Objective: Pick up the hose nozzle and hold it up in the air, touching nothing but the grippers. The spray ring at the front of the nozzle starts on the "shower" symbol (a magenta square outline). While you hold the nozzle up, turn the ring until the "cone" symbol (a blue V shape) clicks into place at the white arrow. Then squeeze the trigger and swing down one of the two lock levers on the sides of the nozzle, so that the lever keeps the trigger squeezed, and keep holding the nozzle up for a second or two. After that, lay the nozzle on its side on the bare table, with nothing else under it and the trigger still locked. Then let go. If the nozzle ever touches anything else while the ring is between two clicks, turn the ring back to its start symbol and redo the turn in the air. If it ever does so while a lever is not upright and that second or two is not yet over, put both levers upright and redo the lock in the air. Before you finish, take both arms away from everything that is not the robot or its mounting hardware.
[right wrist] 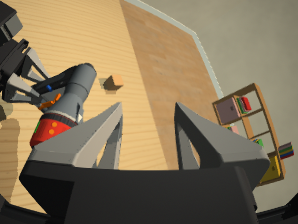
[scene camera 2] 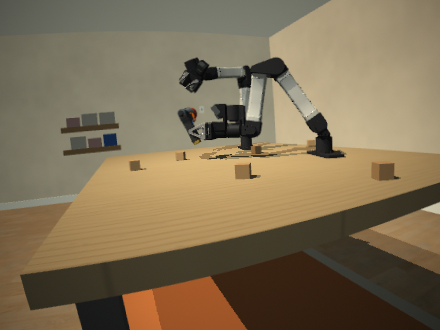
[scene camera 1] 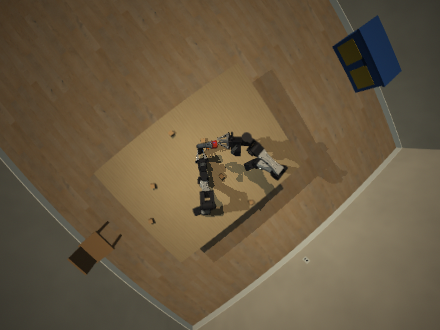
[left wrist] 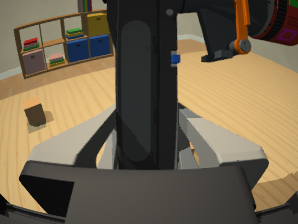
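A hose nozzle (left wrist: 146, 83) is visible to me, and the right wrist view shows the hose nozzle (right wrist: 77, 80) too. My left gripper (left wrist: 147, 110) is there as well, and I can also find my left gripper (right wrist: 51, 95) in the right wrist view. My right gripper (right wrist: 148, 110) is visible too.
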